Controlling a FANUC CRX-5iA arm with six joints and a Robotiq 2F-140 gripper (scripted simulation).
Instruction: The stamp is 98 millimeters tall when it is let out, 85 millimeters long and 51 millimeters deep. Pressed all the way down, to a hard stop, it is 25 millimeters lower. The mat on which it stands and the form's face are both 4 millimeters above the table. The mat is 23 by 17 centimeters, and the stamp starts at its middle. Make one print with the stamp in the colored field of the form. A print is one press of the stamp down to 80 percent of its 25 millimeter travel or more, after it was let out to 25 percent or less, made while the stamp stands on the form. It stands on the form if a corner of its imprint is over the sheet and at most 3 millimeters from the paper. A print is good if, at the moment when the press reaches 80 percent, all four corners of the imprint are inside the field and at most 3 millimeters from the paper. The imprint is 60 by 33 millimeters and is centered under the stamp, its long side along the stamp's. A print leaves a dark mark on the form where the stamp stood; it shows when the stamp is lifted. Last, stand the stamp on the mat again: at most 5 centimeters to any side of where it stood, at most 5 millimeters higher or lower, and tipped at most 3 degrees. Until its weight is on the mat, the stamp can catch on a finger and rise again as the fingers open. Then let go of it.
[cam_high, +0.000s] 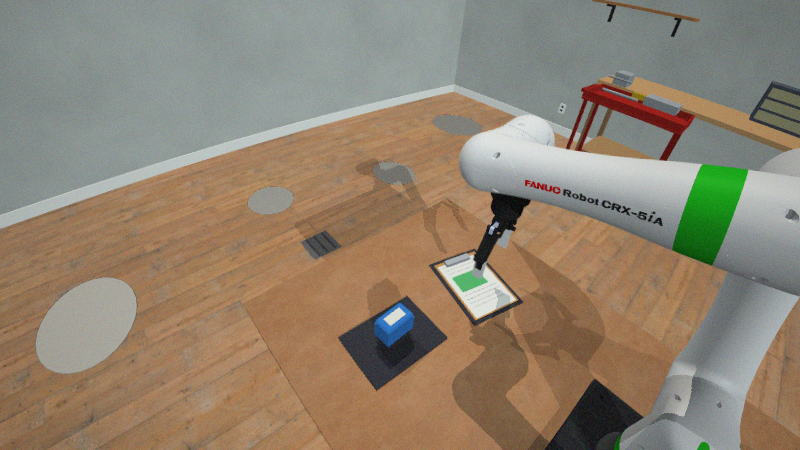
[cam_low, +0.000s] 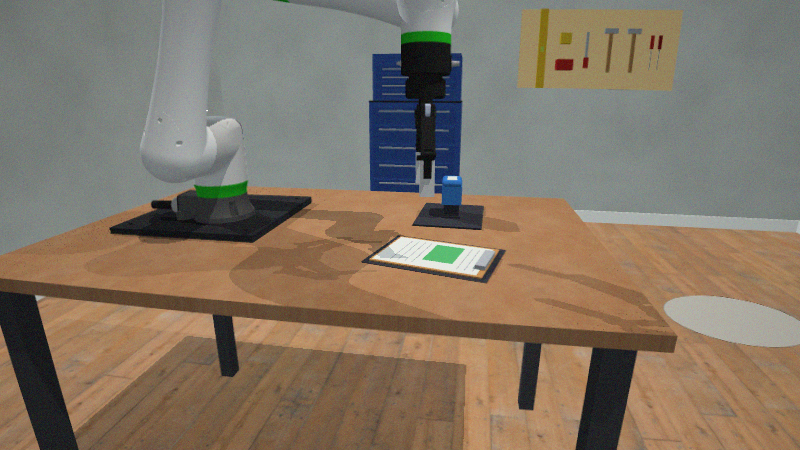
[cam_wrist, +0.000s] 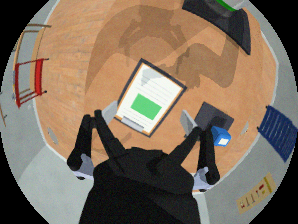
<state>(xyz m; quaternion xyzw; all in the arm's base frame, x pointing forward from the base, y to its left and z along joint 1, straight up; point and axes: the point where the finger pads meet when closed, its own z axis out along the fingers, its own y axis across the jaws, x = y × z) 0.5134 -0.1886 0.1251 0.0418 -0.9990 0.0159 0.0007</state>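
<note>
Right now the blue stamp is 70 mm ahead of my hand, 300 mm to the left of it and 90 mm below it. Also, from my hand: black stamp base: 70 mm ahead, 300 mm to the left, 130 mm below; then form: 40 mm ahead, 20 mm to the right, 140 mm below; then mat: 70 mm ahead, 300 mm to the left, 140 mm below.
</note>
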